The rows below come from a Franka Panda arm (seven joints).
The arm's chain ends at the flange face. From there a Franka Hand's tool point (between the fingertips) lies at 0.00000 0.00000 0.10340 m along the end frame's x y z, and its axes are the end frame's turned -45 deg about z.
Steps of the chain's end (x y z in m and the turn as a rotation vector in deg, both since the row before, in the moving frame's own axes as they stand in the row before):
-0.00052 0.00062 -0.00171 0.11 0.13 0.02
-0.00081 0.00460 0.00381 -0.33 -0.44 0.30
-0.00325 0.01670 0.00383 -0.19 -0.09 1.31
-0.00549 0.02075 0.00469 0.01 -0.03 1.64
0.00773 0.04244 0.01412 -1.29 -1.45 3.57
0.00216 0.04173 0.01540 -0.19 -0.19 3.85
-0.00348 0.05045 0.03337 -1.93 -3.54 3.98
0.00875 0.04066 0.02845 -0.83 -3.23 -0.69
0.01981 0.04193 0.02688 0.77 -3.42 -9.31
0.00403 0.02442 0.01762 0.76 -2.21 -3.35
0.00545 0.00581 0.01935 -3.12 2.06 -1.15
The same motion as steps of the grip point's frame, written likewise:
-0.00050 0.00010 -0.00171 -0.01 0.17 0.02
-0.00481 0.00254 0.00381 0.08 -0.54 0.30
-0.01447 0.00963 0.00383 -0.07 -0.20 1.31
-0.01858 0.01074 0.00469 0.03 -0.01 1.64
-0.02803 0.03516 0.01406 0.11 -1.94 3.57
-0.02846 0.03102 0.01540 0.00 -0.27 3.85
-0.04503 0.03092 0.03311 1.14 -3.87 3.98
-0.02776 0.03191 0.02827 1.70 -2.87 -0.69
-0.01944 0.03861 0.02669 2.96 -1.87 -9.31
-0.01638 0.01638 0.01753 2.10 -1.03 -3.35
-0.00154 0.01458 0.01913 -3.66 -0.75 -1.15

